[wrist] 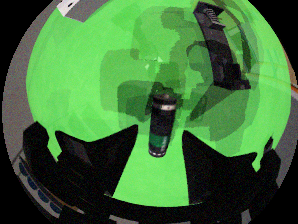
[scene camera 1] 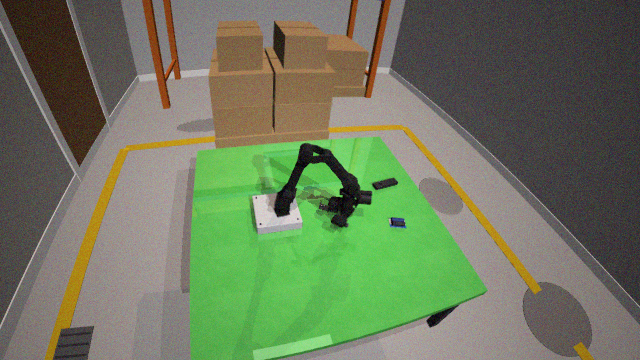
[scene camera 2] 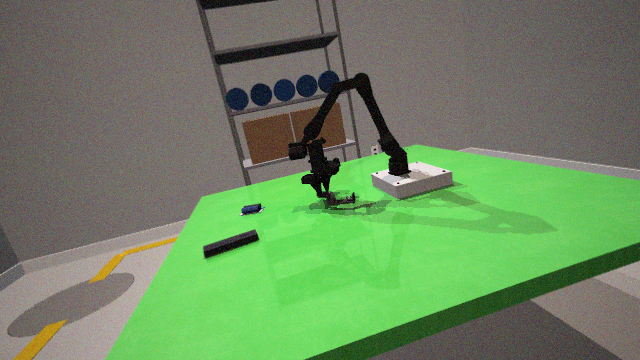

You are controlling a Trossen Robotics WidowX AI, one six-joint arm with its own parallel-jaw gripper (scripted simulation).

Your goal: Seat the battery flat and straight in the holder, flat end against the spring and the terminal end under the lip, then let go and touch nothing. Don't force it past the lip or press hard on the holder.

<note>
The pictures show: the gripper and a battery.
The gripper shows as well in the wrist view.
</note>
